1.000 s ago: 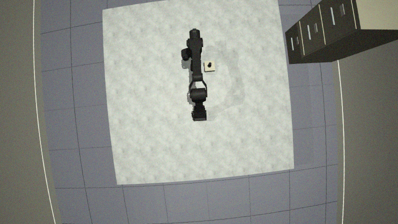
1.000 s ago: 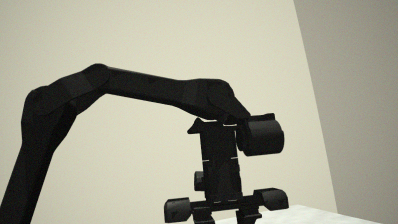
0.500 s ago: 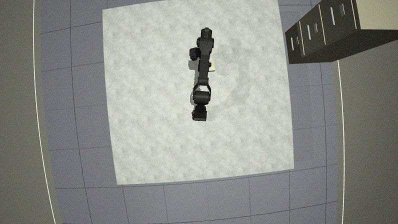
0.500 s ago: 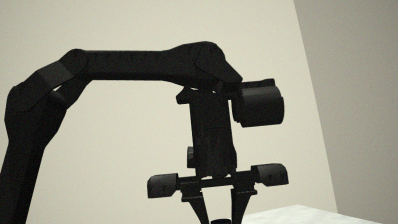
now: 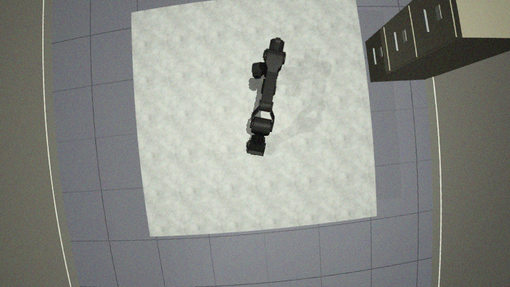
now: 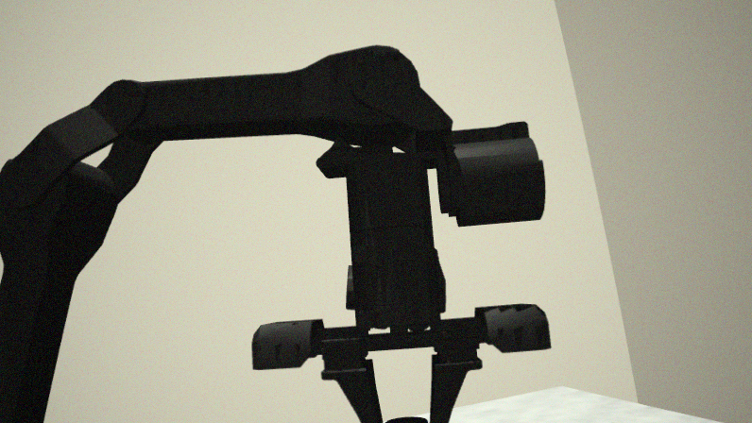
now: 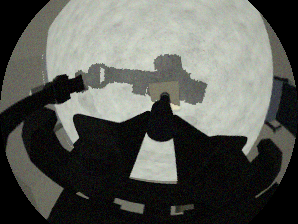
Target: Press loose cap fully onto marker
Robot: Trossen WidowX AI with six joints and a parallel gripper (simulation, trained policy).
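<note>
Now: gripper tip 120 mm above the holder block. The rest, counted from my gripper tip: dark cap: 10 mm above.
</note>
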